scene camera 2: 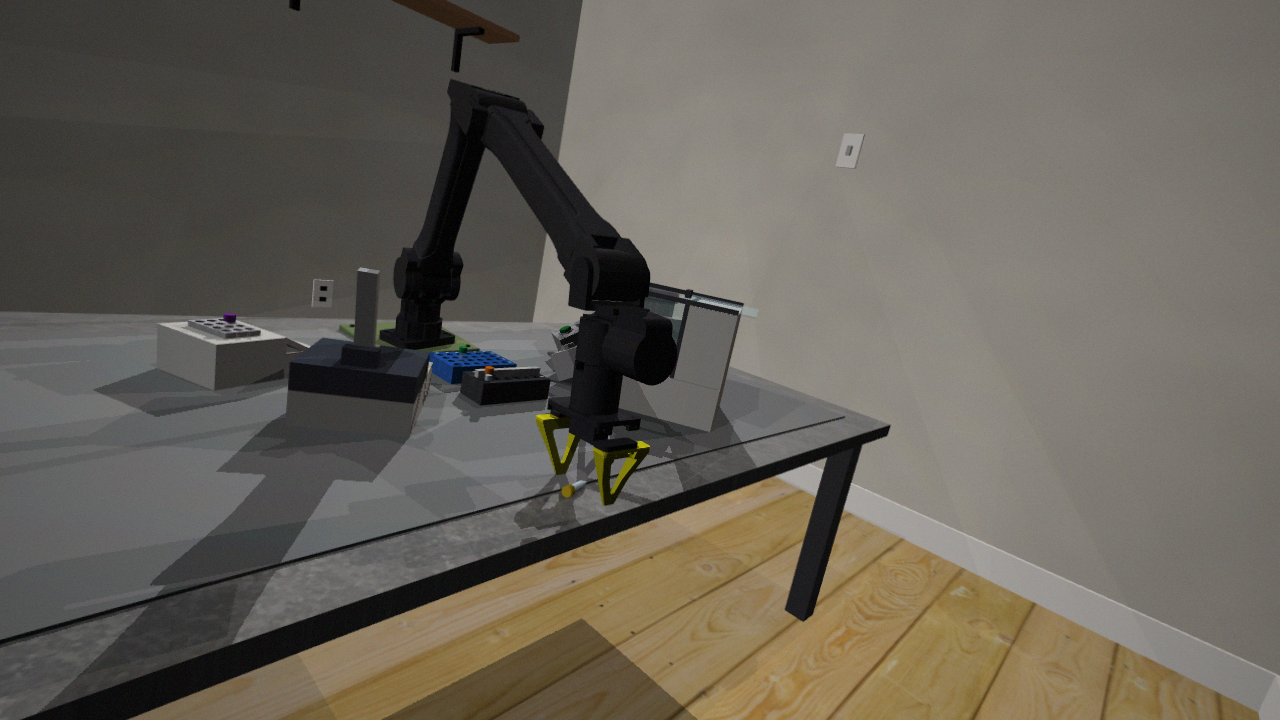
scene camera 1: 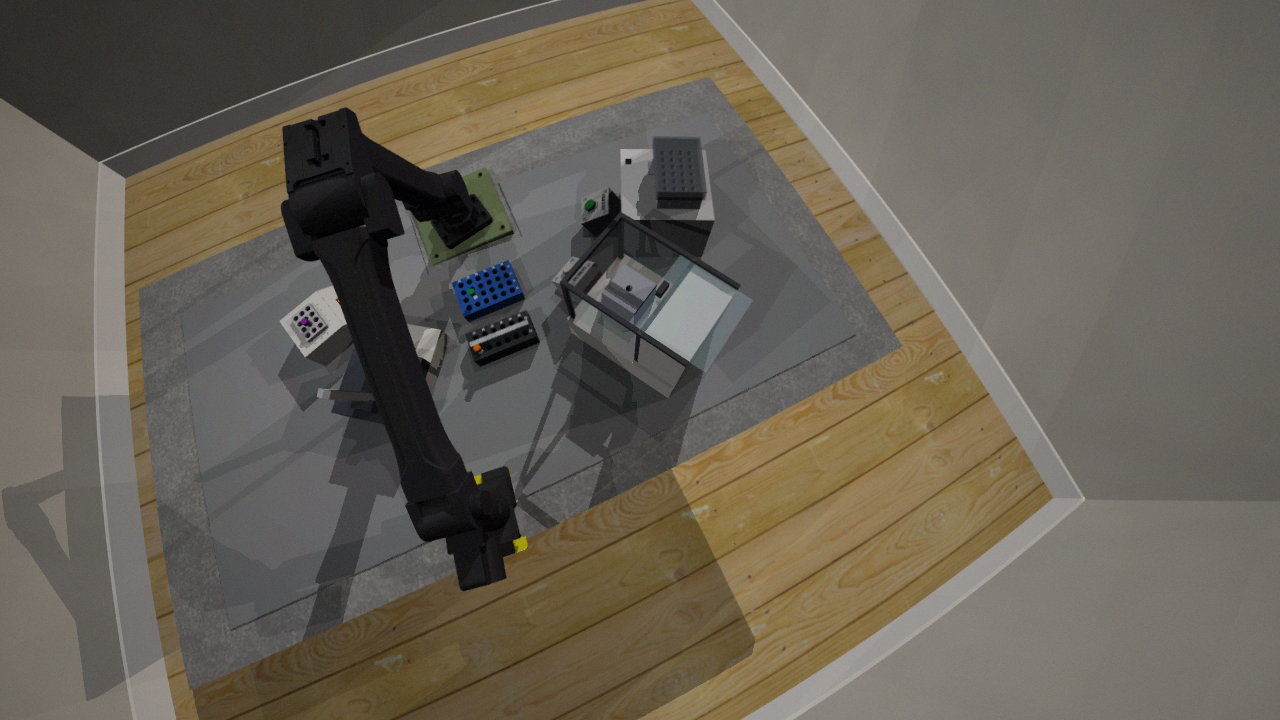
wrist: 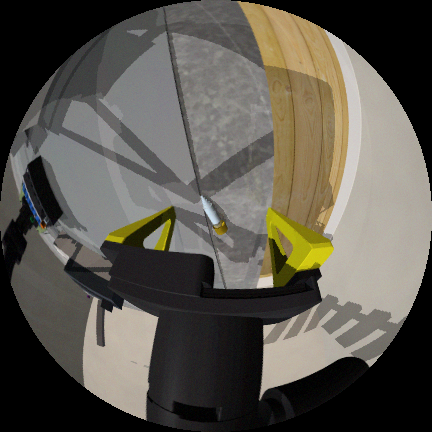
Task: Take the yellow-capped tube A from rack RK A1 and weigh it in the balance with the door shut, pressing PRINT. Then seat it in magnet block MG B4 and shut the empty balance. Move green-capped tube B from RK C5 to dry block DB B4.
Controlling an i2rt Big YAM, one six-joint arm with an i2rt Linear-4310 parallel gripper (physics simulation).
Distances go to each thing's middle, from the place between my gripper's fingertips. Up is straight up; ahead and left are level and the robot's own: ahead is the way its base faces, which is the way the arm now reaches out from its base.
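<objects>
With the glass-box balance [scene camera 1: 653,308] as the reference, my gripper is 110 mm below it, 130 mm past it and 410 mm to the right of it. Counting from my hand, I find the grey block device [scene camera 1: 667,189] 90 mm above, 330 mm behind and 610 mm to the left. The green-button box [scene camera 1: 598,210] is 40 mm above my hand, 410 mm behind it and 510 mm to the left of it.
</objects>
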